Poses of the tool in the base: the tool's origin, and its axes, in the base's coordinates. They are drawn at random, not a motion.
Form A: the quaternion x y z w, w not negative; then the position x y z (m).
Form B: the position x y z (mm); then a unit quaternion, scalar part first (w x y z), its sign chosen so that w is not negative. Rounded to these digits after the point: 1 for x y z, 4 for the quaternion.
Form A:
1: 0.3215 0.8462 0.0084 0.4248 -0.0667 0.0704 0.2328
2: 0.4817 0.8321 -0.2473 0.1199 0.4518 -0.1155 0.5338
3: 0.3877 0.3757 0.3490 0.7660 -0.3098 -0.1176 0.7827
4: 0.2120 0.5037 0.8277 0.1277 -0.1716 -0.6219 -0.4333
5: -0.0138 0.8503 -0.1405 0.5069 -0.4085 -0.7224 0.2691
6: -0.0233 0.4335 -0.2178 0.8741 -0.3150 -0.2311 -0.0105
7: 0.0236 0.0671 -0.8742 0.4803 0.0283 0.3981 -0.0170
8: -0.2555 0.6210 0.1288 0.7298 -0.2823 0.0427 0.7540
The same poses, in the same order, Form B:
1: -66.7 70.4 232.8 0.4248 0.3215 0.8462 0.0084
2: 451.8 -115.5 533.8 0.1199 0.4817 0.8321 -0.2473
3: -309.8 -117.6 782.7 0.7660 0.3877 0.3757 0.3490
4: -171.6 -621.9 -433.3 0.1277 0.2120 0.5037 0.8277
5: -408.5 -722.4 269.1 0.5069 -0.0138 0.8503 -0.1405
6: -315.0 -231.1 -10.5 0.8741 -0.0233 0.4335 -0.2178
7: 28.3 398.1 -17.0 0.4803 0.0236 0.0671 -0.8742
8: -282.3 42.7 754.0 0.7298 -0.2555 0.6210 0.1288
